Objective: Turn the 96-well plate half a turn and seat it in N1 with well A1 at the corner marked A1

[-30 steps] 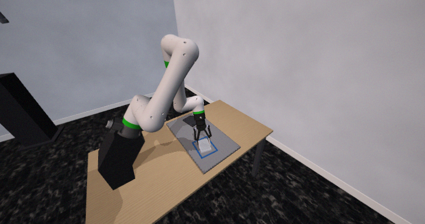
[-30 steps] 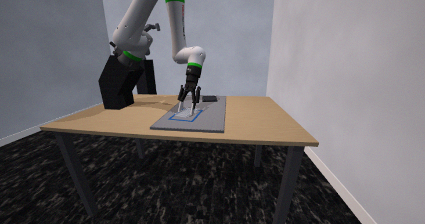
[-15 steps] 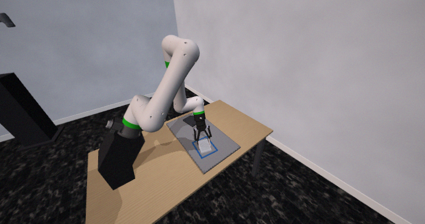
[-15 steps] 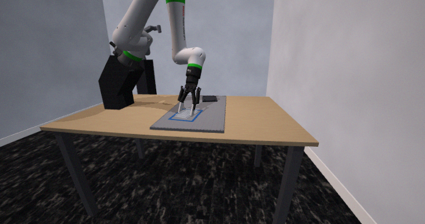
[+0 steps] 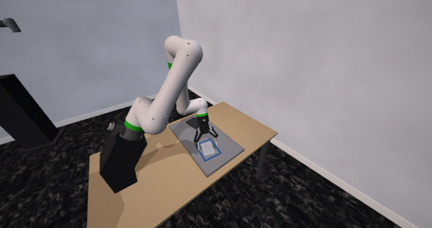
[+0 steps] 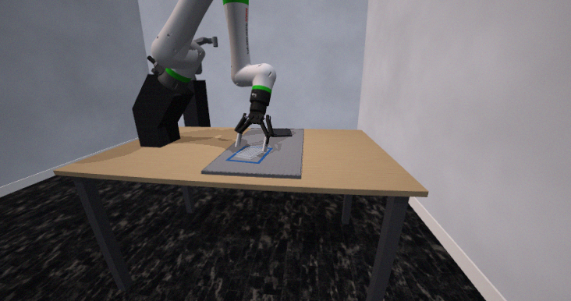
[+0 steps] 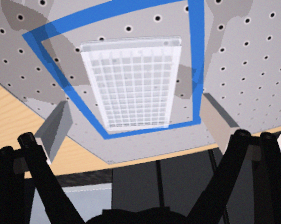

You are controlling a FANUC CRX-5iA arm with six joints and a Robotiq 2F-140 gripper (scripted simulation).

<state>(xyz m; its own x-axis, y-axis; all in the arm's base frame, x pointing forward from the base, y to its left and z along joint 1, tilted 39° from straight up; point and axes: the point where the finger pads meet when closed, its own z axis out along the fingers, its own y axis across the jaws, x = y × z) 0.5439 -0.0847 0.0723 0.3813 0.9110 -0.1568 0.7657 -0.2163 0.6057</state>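
My gripper is now 30 mm above the white 96-well plate. From my hand the other things lie so: dark plate nest N1: 30 mm ahead, 380 mm to the left, 30 mm below; then A1 label: 60 mm ahead, 470 mm to the left, 20 mm below.
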